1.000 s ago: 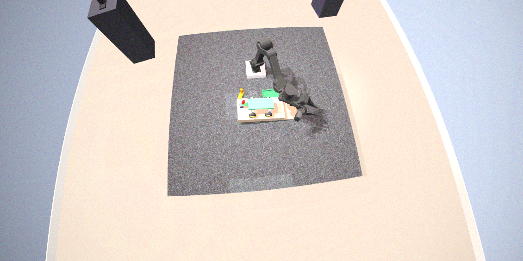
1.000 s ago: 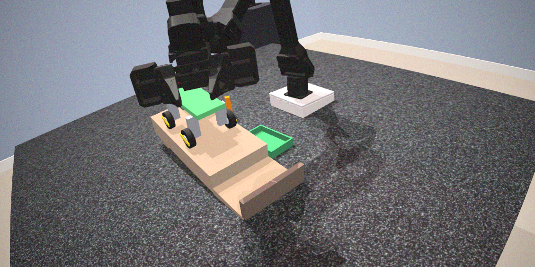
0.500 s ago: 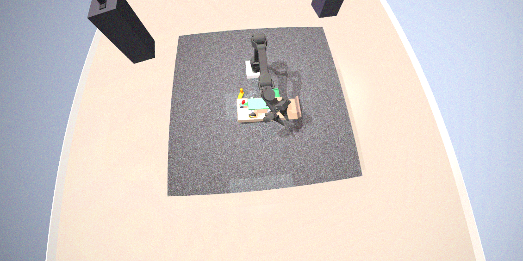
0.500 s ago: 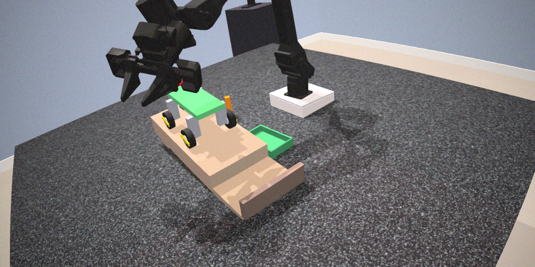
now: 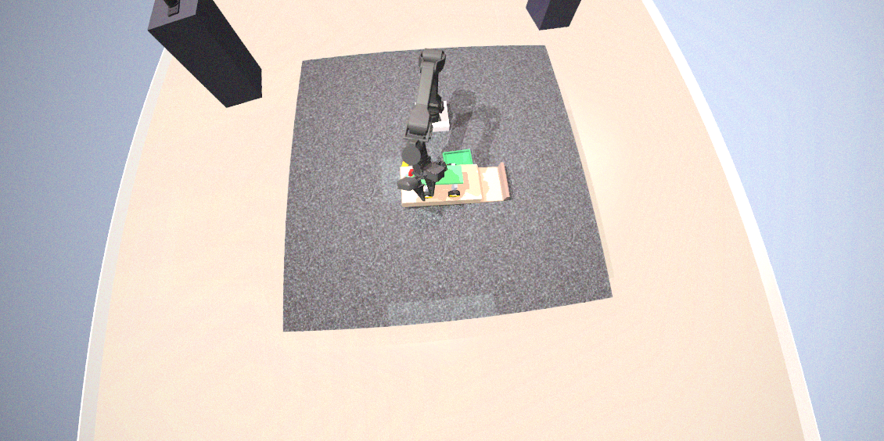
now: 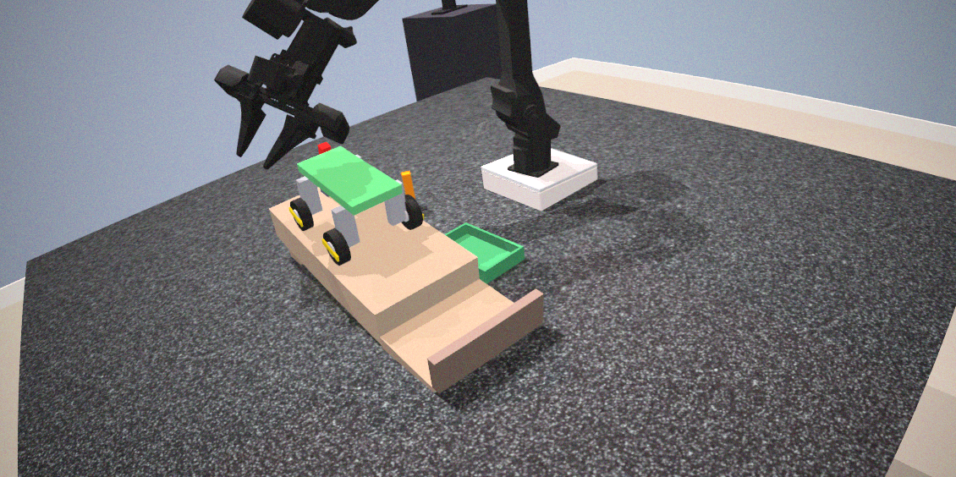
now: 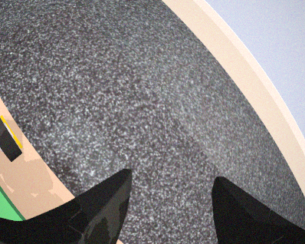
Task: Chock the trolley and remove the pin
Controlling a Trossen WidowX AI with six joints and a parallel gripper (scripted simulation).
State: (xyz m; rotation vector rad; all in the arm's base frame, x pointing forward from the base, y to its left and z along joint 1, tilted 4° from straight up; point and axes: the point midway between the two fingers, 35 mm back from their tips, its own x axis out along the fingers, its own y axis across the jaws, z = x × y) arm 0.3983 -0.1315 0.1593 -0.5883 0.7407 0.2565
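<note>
Right now my gripper tip is 130 mm past the red-headed stop pin, 70 mm above it and 40 mm to the left of it. Round my gripper tip: green tray (210 mm below, 200 mm behind, 180 mm to the left); then green-topped trolley (90 mm below, 90 mm behind, 60 mm to the left); then yellow chock (250 mm behind, 180 mm below, 30 mm to the right).
</note>
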